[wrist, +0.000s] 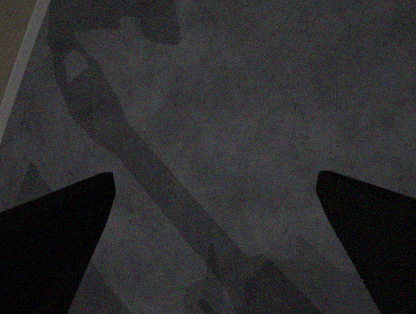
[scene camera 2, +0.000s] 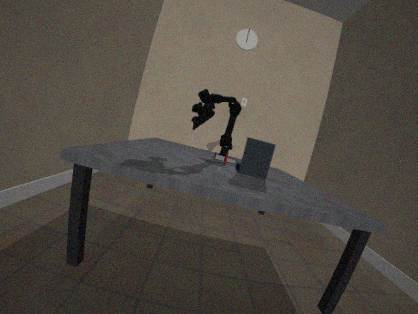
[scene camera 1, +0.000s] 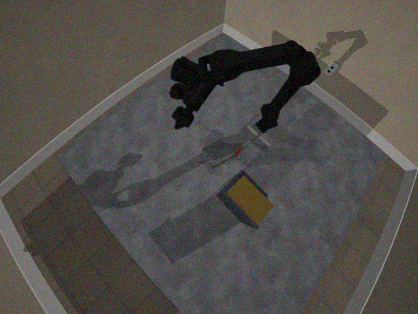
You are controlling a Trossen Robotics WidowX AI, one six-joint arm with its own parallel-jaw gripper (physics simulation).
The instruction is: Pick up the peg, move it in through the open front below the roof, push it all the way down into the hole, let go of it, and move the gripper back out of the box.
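Places are measured from the arm's base along level axes (x back, y right, z up), in metres.
Where they show: gripper, fingertip midpoint: (wrist: pixel 217 181) (scene camera 2: pixel 196 127); arm's base at its link origin: (scene camera 2: pixel 223 155) (scene camera 1: pixel 263 125).
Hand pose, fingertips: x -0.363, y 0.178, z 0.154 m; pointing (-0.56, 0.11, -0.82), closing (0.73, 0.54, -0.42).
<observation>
Things, the pixels of their top centre, and the offset from my fingertips. Level surfaces: height alone.
- red peg at its top centre: (scene camera 1: pixel 239 149) (scene camera 2: pixel 227 152) dx +0.152, dy -0.207, dz -0.108 m
- yellow roof at its top centre: (scene camera 1: pixel 257 191) (scene camera 2: pixel 258 140) dx +0.048, dy -0.369, dz +0.015 m
- table at its surface level: dz -0.188 m
The red peg (scene camera 1: pixel 238 152) (scene camera 2: pixel 226 158) stands upright on the table, close to the arm's base and a little apart from the box. The box is dark grey with a yellow roof (scene camera 1: pixel 250 199); a tall dark wall of it (scene camera 2: pixel 258 157) faces scene camera 2. Its hole is hidden, and its open front cannot be made out clearly. My gripper (scene camera 1: pixel 176 106) (scene camera 2: pixel 195 116) (wrist: pixel 217 181) is open and empty, high above the table and well to the left of the peg and box in both scene views. Neither peg nor box shows in the wrist view.
The arm's base (scene camera 1: pixel 259 135) is on the table (scene camera 1: pixel 310 220) (scene camera 2: pixel 180 175), beyond the peg from the box in scene camera 1. The raised forearm (scene camera 1: pixel 250 59) (scene camera 2: pixel 222 98) reaches over the table. Long shadows of arm and box cross the tabletop. A table edge shows at the wrist view's upper left.
</observation>
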